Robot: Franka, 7 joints.
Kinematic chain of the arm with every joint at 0, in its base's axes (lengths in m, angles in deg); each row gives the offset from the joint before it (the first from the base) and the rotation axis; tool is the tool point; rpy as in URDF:
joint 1: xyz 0 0 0.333 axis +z
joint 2: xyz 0 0 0 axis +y
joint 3: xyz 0 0 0.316 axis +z
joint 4: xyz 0.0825 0 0 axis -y
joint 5: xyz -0.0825 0 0.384 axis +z
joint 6: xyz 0 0 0 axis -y
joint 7: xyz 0.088 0 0 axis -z
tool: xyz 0 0 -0.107 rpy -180 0 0
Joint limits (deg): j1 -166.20..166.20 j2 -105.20..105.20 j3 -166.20..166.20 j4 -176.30..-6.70 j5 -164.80..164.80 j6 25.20..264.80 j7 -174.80..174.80
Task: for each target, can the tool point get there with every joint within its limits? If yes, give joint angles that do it. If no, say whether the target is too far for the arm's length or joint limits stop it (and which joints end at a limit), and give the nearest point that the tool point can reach.
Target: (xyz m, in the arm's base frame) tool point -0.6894 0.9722 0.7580
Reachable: no: too far | nearest point -0.4674 0.6591 0.6211 | short by 0.407 m
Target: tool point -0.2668 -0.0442 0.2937
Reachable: yes | joints 94.74 -46.31 127.34 -159.99 109.56 239.85 -121.57
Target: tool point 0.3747 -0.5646 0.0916
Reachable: yes | joints -31.45 63.36 -20.71 -86.37 82.89 183.70 6.74
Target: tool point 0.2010 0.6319 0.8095
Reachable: yes | joints 59.08 67.17 126.63 -19.80 41.43 99.14 35.80
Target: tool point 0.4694 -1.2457 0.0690
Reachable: no: too far | nearest point 0.2967 -0.7875 0.1661 | short by 0.499 m
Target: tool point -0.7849 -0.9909 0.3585
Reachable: no: too far | nearest point -0.5326 -0.6723 0.3503 | short by 0.406 m
